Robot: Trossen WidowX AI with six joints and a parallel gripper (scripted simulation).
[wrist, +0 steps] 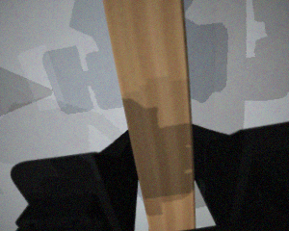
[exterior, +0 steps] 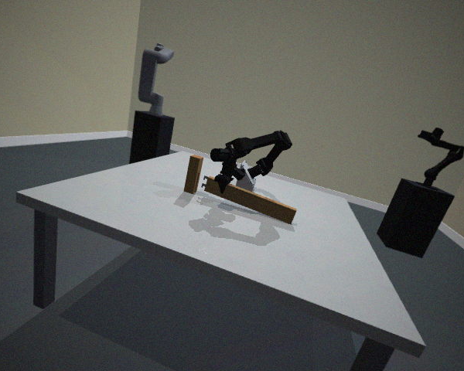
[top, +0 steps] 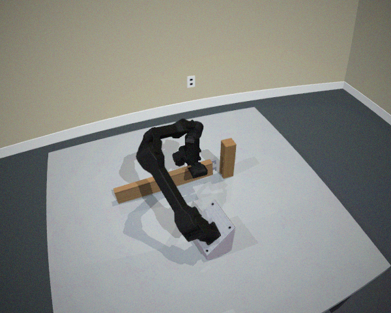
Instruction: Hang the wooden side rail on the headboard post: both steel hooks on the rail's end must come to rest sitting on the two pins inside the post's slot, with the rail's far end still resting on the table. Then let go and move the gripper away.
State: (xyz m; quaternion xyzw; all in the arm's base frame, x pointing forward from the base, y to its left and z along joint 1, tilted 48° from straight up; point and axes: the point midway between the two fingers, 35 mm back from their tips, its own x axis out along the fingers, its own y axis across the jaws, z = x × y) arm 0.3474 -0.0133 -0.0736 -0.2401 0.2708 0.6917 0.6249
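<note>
My gripper tip is 160 mm to the left of the wooden headboard post and 40 mm below it.
</note>
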